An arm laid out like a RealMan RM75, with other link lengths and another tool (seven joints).
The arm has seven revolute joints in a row. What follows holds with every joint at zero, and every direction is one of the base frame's.
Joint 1 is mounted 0.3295 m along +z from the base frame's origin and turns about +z.
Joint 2 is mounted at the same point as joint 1 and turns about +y.
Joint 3 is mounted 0.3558 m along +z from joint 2 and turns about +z.
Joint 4 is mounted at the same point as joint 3 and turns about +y.
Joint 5 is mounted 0.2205 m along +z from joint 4 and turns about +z.
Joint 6 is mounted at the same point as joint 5 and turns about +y.
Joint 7 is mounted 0.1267 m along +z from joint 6 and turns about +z.
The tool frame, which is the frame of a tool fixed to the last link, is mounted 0.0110 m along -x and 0.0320 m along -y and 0.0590 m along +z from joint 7; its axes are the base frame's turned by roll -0.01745, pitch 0.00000 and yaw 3.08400 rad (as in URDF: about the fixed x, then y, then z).
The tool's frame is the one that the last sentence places.
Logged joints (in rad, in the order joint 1, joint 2, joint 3, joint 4, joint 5, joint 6, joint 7), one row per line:
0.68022 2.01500 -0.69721 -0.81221 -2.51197 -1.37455 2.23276
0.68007 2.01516 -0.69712 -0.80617 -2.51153 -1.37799 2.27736
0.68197 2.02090 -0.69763 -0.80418 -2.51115 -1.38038 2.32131
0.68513 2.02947 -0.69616 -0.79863 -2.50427 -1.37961 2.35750
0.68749 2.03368 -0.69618 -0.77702 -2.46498 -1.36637 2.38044
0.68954 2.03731 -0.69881 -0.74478 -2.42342 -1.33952 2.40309
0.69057 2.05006 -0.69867 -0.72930 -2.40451 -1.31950 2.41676
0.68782 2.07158 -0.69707 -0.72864 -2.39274 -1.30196 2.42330
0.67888 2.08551 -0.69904 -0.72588 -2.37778 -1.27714 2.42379
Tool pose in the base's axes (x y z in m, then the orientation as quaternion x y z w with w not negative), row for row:
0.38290 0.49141 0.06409 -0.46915 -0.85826 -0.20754 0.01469
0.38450 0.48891 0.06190 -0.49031 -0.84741 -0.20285 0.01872
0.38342 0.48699 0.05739 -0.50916 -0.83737 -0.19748 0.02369
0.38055 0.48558 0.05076 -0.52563 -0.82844 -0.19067 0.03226
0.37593 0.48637 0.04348 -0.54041 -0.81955 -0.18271 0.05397
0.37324 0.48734 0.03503 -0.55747 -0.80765 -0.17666 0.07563
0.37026 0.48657 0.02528 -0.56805 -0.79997 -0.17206 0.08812
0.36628 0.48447 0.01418 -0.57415 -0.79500 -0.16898 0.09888
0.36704 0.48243 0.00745 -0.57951 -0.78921 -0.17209 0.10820
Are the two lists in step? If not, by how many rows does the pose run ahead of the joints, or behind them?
They are in step.
